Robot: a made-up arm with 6 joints.
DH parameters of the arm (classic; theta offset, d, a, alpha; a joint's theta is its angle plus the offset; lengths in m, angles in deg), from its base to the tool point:
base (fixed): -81.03 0 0.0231 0
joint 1: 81.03 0.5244 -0.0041 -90
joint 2: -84.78 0 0.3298 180
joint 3: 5.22 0.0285 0.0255 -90
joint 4: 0 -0.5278 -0.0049 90
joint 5: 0 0.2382 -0.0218 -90
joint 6: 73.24 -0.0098 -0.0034 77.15
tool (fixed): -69.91 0.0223 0 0
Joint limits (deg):
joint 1: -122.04..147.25
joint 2: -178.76..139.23
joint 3: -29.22..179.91
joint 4: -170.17..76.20
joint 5: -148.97..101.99
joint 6: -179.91..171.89
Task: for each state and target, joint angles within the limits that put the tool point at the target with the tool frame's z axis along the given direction. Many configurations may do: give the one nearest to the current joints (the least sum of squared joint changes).
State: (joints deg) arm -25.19 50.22 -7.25 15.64 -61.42 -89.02
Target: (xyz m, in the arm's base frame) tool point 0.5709 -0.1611 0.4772 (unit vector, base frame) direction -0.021 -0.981 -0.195
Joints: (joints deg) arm 11.59 20.56 -8.41 -27.73 -65.75 -73.53
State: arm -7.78 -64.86 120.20 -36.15 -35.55 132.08
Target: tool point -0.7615 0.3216 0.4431 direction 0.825 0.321 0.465
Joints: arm -39.26 -78.92 131.22 -23.14 -35.55 155.99
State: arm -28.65 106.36 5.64 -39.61 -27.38 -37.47
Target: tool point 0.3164 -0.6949 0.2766 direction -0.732 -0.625 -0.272
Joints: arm -49.33 63.86 40.04 -44.17 -38.55 -45.69
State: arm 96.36 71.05 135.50 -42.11 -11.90 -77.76
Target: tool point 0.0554 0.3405 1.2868 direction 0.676 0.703 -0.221
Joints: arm 119.58 45.27 146.38 -36.73 7.03 -48.69
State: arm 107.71 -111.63 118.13 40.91 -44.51 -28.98
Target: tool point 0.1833 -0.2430 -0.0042 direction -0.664 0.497 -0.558
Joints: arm 103.50 -85.50 165.30 70.96 -38.44 -19.07
